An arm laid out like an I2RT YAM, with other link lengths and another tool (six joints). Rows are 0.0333 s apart.
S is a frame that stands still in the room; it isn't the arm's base.
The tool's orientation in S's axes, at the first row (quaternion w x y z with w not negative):
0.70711, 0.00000, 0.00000, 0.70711
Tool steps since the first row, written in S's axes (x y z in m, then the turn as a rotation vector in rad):
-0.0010, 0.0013, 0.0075, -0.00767, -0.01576, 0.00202
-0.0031, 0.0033, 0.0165, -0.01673, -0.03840, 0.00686
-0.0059, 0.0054, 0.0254, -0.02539, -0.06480, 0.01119
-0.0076, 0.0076, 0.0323, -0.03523, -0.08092, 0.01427
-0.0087, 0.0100, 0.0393, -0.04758, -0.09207, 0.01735
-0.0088, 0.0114, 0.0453, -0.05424, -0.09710, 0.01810
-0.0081, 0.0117, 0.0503, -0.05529, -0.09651, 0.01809
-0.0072, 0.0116, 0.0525, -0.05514, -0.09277, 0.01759
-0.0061, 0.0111, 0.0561, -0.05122, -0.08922, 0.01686
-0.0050, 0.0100, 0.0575, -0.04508, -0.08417, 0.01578
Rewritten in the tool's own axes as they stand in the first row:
0.0013, 0.0010, 0.0075, -0.01576, 0.00767, 0.00202
0.0033, 0.0031, 0.0165, -0.03840, 0.01673, 0.00686
0.0054, 0.0059, 0.0254, -0.06480, 0.02539, 0.01119
0.0076, 0.0076, 0.0323, -0.08092, 0.03523, 0.01427
0.0100, 0.0087, 0.0393, -0.09207, 0.04758, 0.01735
0.0114, 0.0088, 0.0453, -0.09710, 0.05424, 0.01810
0.0117, 0.0081, 0.0503, -0.09651, 0.05529, 0.01809
0.0116, 0.0072, 0.0525, -0.09277, 0.05514, 0.01759
0.0111, 0.0061, 0.0561, -0.08922, 0.05122, 0.01686
0.0100, 0.0050, 0.0575, -0.08417, 0.04508, 0.01578

